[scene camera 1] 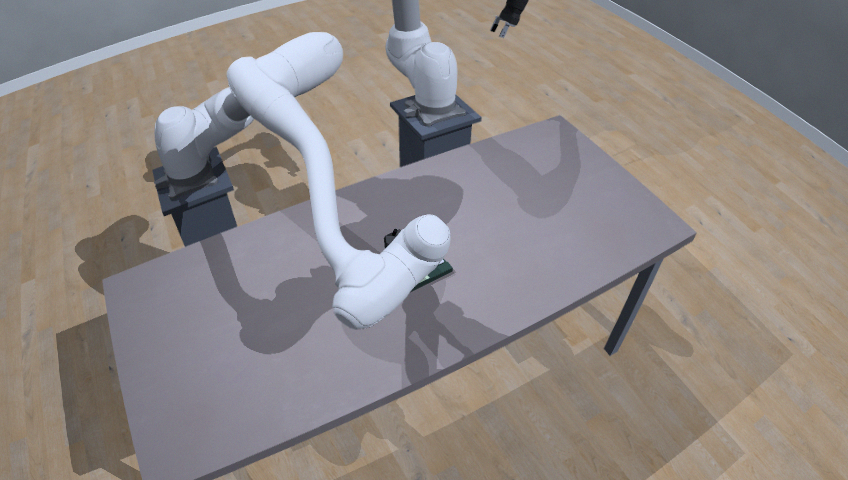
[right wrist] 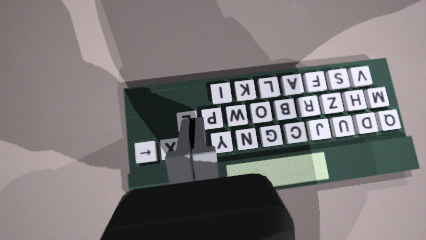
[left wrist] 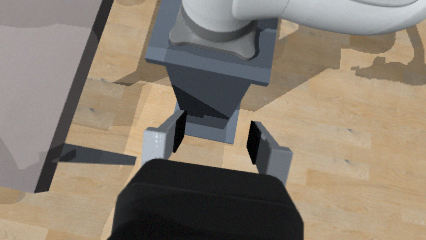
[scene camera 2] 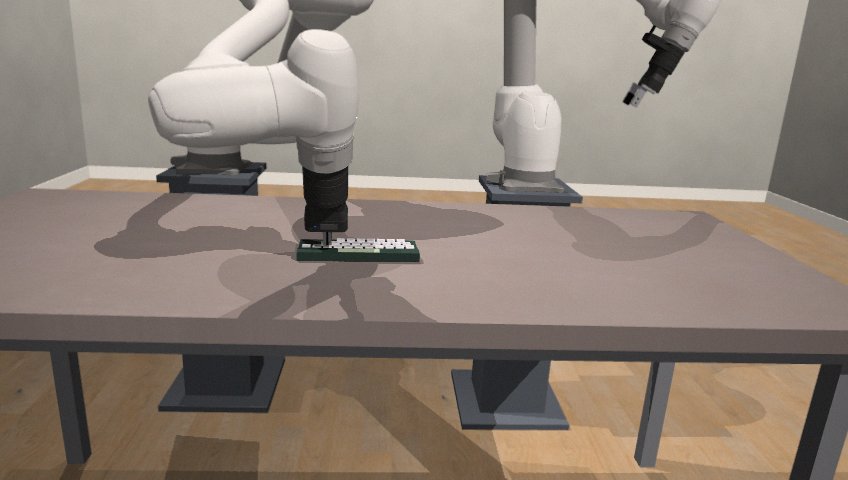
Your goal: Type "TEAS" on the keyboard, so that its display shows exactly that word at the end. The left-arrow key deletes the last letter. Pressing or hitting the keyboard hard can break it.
Labels:
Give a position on a pedestal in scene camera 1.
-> At 411, 148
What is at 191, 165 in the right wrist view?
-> My right gripper.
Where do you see a pedestal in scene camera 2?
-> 501, 386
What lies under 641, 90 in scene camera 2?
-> My left gripper.

